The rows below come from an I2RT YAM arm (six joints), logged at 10 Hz.
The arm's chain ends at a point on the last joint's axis. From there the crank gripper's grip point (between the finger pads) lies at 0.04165 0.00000 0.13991 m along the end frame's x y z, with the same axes.
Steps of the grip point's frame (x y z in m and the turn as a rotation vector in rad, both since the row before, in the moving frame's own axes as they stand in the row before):
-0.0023 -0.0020 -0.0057 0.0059 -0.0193 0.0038
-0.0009 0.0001 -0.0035 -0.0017 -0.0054 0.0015
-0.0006 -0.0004 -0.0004 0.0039 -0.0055 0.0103
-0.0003 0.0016 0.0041 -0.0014 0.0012 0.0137
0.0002 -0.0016 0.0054 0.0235 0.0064 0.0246
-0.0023 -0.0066 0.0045 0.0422 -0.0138 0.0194
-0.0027 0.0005 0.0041 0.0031 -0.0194 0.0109
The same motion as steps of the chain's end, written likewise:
0.0004 -0.0013 -0.0065 0.0059 -0.0193 0.0038
-0.0001 -0.0002 -0.0037 -0.0017 -0.0054 0.0015
0.0002 -0.0003 -0.0006 0.0039 -0.0055 0.0103
-0.0005 0.0008 0.0042 -0.0014 0.0012 0.0137
-0.0007 0.0006 0.0057 0.0235 0.0064 0.0246
-0.0004 -0.0015 0.0040 0.0422 -0.0138 0.0194
0.0000 0.0005 0.0033 0.0031 -0.0194 0.0109

